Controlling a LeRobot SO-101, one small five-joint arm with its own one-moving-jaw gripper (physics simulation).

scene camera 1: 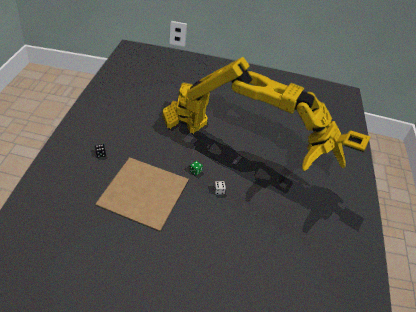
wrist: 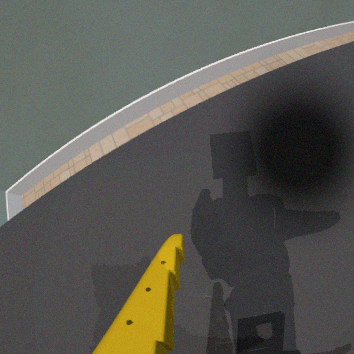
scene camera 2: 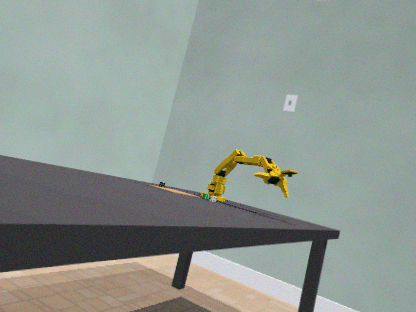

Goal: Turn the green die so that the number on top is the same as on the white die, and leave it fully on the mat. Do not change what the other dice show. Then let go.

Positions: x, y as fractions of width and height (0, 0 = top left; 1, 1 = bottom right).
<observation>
In view: a tan mat (scene camera 1: 0.34, 0.62).
The wrist view misses the tan mat: it is out of frame.
</observation>
